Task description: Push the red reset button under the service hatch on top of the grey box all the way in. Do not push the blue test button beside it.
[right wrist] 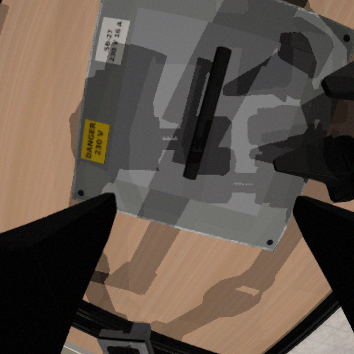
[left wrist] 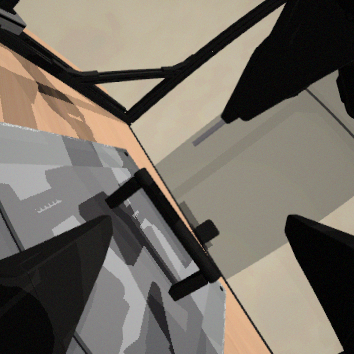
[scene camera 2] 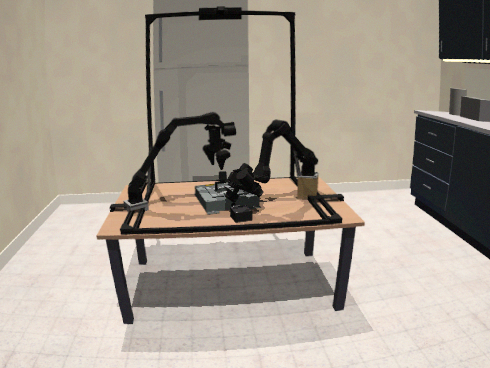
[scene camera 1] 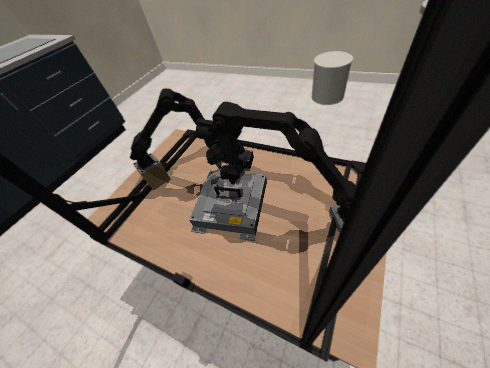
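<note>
The grey box (scene camera 1: 200,212) (scene camera 2: 212,202) (left wrist: 30,155) (right wrist: 220,227) stands on the table. Its service hatch (right wrist: 142,112) is down, with a raised black handle (left wrist: 177,227) (right wrist: 206,117) across it. The red reset button and blue test button are not visible. My left gripper (left wrist: 199,223) (right wrist: 292,136) is open and empty, low over the box's edge, at the right in the right wrist view; one finger overlaps the box in the left wrist view, and the handle shows between the fingers. My right gripper (scene camera 2: 216,165) (right wrist: 206,203) is open and empty, above the box and higher than the left.
The two grippers are close together over the box. A small black block (scene camera 2: 241,214) lies near the table edge in scene camera 2. A tan block (scene camera 1: 155,176) (scene camera 2: 307,186) stands under the left arm's base. Black frame rails (scene camera 2: 220,229) run along the table edges, with posts rising from them.
</note>
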